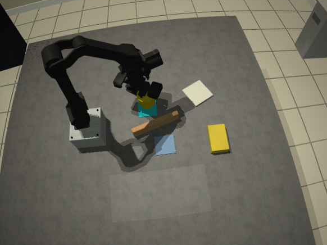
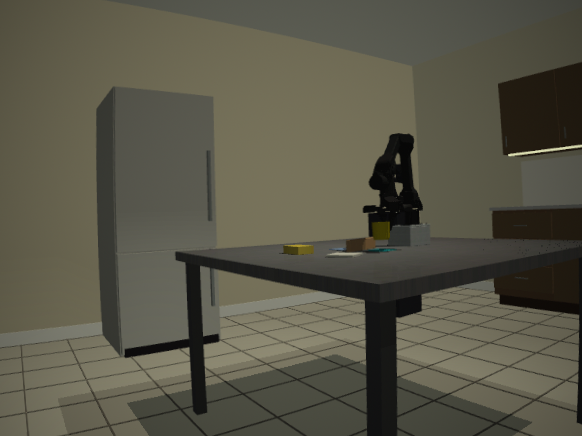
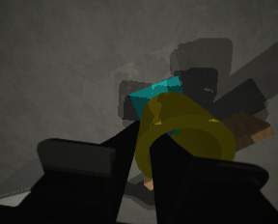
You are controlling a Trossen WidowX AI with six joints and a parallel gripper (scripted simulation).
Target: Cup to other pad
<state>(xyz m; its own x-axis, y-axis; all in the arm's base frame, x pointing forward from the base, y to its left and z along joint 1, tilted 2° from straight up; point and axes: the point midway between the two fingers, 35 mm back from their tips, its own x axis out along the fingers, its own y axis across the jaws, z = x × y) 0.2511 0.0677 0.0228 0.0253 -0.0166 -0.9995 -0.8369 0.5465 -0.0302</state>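
My gripper tip is now 20 mm short of the teal pad, 20 mm to the left of it and 80 mm above it. From my gripper tip the other things lie so: yellow cup (20 mm ahead, 20 mm to the right); then wooden bar (40 mm ahead, 110 mm to the right, 60 mm below); then marble (10 mm ahead, 30 mm to the right, 20 mm below).
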